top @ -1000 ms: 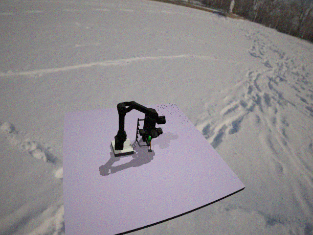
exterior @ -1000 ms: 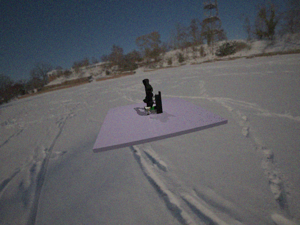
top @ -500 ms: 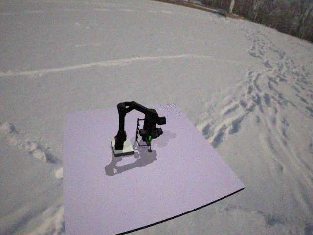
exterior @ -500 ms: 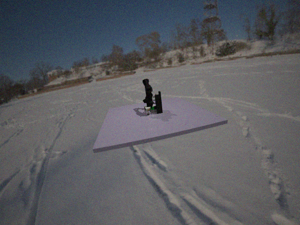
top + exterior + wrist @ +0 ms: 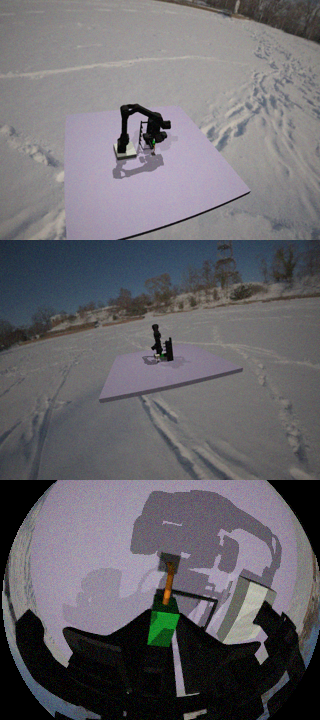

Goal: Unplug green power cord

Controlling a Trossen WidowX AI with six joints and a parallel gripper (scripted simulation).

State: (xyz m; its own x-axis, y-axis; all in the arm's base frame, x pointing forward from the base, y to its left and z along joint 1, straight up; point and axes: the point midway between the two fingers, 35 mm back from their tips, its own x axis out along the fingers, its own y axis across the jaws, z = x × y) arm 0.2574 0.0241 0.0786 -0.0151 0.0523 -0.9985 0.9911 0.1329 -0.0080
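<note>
Now: gripper tip 40 mm to the right of the green plug and 10 mm past it.
</note>
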